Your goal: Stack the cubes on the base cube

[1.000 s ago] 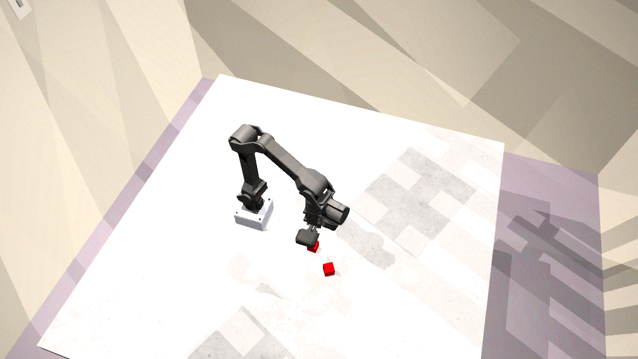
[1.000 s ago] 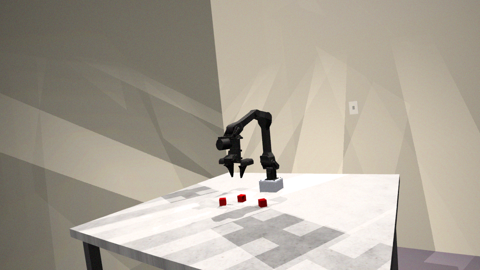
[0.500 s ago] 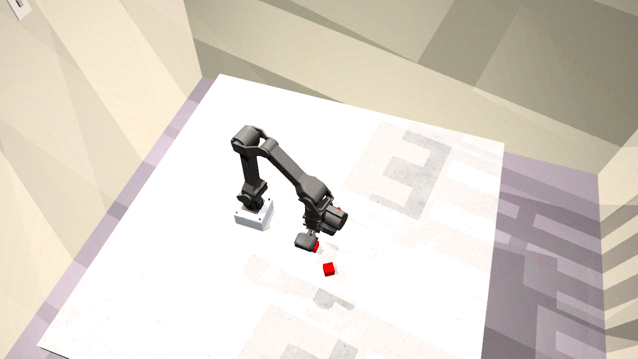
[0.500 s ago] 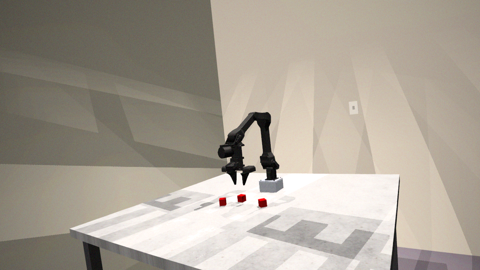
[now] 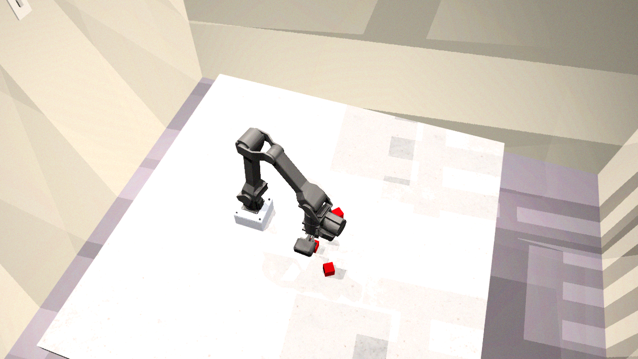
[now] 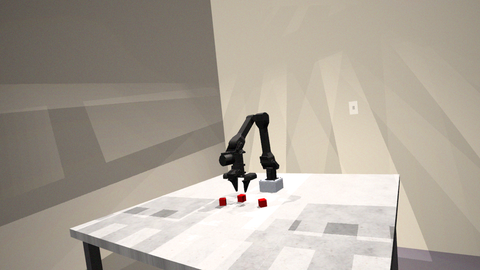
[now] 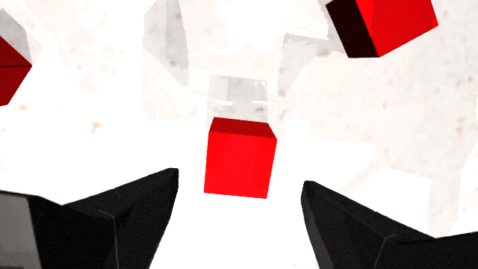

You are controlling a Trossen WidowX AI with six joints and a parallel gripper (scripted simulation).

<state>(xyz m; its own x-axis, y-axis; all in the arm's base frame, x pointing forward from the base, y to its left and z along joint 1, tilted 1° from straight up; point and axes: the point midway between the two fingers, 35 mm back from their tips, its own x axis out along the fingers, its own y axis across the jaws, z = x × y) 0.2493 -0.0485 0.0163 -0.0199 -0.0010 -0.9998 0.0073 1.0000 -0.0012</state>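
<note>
Now: the red cube 3 cm below my gripper tip.
</note>
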